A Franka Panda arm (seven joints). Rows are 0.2 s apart.
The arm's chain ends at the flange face. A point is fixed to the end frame.
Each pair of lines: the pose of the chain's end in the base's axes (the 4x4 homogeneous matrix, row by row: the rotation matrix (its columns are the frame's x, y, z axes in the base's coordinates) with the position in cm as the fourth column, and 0 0 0 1 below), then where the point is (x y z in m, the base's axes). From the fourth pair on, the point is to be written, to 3 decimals.
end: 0.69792, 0.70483, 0.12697, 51.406; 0.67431, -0.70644, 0.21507, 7.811; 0.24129, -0.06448, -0.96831, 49.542; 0, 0, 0, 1
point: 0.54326 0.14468 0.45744
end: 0.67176, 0.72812, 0.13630, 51.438; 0.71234, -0.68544, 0.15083, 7.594; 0.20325, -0.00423, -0.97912, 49.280; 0, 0, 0, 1
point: 0.54206 0.14062 0.45065
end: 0.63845, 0.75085, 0.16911, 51.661; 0.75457, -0.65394, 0.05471, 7.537; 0.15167, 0.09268, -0.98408, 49.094; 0, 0, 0, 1
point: 0.54367 0.13639 0.44330
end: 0.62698, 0.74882, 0.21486, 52.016; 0.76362, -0.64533, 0.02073, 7.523; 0.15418, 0.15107, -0.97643, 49.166; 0, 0, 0, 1
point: 0.549 0.135 0.443
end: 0.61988, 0.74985, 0.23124, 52.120; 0.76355, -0.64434, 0.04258, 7.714; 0.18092, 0.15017, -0.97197, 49.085; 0, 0, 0, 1
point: 0.551 0.138 0.444
